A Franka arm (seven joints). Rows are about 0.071 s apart.
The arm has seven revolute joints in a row. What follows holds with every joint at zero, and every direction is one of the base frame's.
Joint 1 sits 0.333 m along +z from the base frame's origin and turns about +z.
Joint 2 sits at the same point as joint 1 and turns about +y.
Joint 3 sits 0.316 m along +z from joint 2 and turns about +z.
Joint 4 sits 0.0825 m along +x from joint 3 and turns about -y.
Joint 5 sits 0.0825 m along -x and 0.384 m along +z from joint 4 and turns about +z.
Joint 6 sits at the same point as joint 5 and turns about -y.
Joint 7 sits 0.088 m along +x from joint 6 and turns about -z.
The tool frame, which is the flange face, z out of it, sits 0.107 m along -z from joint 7; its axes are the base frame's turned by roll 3.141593, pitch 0 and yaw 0 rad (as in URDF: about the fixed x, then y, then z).
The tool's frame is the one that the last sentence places.
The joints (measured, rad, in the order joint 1, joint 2, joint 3, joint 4, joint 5, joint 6, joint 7), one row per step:
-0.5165, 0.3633, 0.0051, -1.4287, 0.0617, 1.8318, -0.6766
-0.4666, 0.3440, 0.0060, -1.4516, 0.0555, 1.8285, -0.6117
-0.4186, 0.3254, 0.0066, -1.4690, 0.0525, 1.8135, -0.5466
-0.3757, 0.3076, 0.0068, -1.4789, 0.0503, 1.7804, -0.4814
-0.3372, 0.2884, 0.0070, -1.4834, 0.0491, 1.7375, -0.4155
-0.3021, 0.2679, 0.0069, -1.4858, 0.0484, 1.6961, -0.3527
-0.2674, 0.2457, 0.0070, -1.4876, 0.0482, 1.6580, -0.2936
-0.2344, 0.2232, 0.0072, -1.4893, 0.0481, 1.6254, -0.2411
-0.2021, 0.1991, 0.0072, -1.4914, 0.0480, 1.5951, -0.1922
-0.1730, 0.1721, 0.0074, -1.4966, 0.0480, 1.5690, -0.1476
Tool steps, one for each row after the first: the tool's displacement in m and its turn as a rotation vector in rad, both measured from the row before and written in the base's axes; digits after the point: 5 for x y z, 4 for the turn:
0.01027, 0.03255, 0.00153, 0.0020, 0.0110, -0.0124
0.00754, 0.03197, 0.00259, 0.0065, 0.0161, -0.0149
0.00368, 0.02919, 0.00401, 0.0096, 0.0269, -0.0198
0.00061, 0.02671, 0.00665, 0.0088, 0.0303, -0.0247
-0.00125, 0.02420, 0.00858, 0.0049, 0.0261, -0.0255
-0.00234, 0.02378, 0.01013, 0.0019, 0.0209, -0.0222
-0.00316, 0.02233, 0.01068, -0.0006, 0.0150, -0.0174
-0.00443, 0.02147, 0.01151, -0.0022, 0.0114, -0.0148
-0.00612, 0.01935, 0.01195, -0.0031, 0.0071, -0.0138

